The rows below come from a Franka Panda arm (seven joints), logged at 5 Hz.
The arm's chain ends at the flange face. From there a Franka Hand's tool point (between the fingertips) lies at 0.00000 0.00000 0.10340 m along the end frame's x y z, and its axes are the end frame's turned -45 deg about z.
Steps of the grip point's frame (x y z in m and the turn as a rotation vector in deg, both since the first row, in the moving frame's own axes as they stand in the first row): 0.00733 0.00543 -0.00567 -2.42 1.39 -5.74; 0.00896 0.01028 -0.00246 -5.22 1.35 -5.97; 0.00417 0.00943 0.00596 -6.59 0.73 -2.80; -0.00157 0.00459 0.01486 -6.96 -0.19 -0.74
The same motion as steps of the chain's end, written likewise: 0.00411 -0.00241 -0.00555 -0.73 2.69 -5.74; 0.00499 -0.00355 -0.00200 -2.74 4.65 -5.97; 0.00012 -0.00351 0.00665 -4.14 5.18 -2.80; -0.00654 -0.00469 0.01562 -5.06 4.79 -0.74
